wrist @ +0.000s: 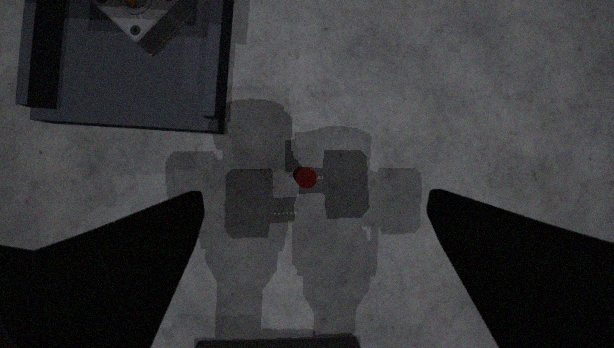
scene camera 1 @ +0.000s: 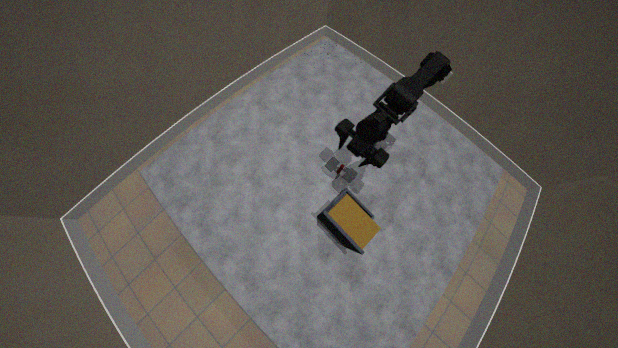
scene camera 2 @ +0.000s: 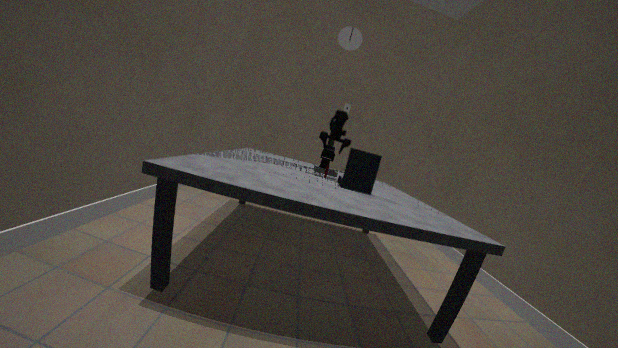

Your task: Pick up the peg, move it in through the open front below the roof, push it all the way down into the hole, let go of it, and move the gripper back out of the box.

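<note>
The red peg stands upright on the table in front of the box; the wrist view looks straight down on its round top. My gripper is wide open and empty, pointing down above the peg, with the peg between and below its fingertips in the wrist view. The box stands near the peg and has a yellow roof. The block with the hole sits inside it, partly cut off at the top left of the wrist view.
The box's side wall rises to the upper left of the peg in the wrist view. The grey table bears the peg and box. Overlapping arm shadows fall around the peg. A round clock hangs on the wall.
</note>
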